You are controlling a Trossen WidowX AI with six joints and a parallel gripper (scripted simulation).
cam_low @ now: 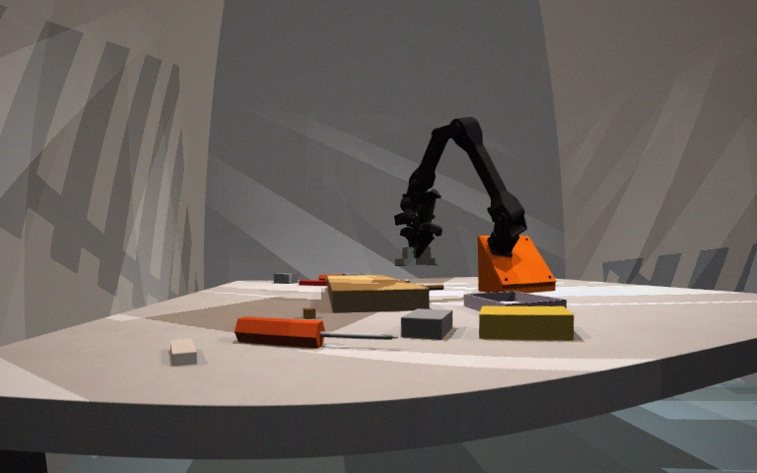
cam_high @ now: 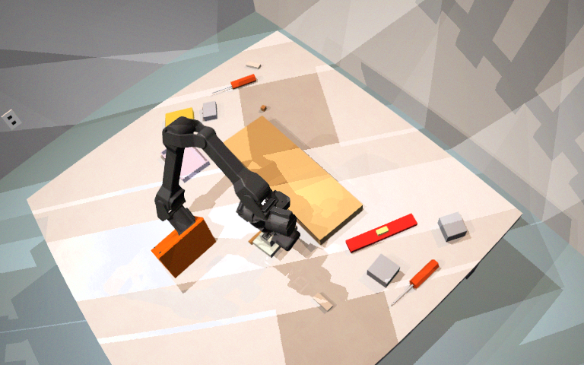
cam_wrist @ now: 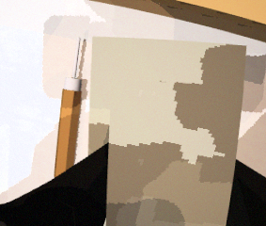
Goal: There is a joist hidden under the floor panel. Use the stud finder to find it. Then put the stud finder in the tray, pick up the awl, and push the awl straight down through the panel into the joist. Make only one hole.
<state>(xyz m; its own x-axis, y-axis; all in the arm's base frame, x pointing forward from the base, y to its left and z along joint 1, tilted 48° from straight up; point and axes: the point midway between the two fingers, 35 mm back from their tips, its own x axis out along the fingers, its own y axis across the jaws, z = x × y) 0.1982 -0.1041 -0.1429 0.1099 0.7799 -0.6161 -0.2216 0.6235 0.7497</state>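
Right now the awl is 80 mm to the left of my gripper tip and 90 mm below it. From my gripper tip the other things lie so: stud finder (20 mm behind, 10 mm to the right, 20 mm above); tray (70 mm behind, 500 mm to the left, 80 mm below); red level (260 mm ahead, 170 mm to the right, 80 mm below).
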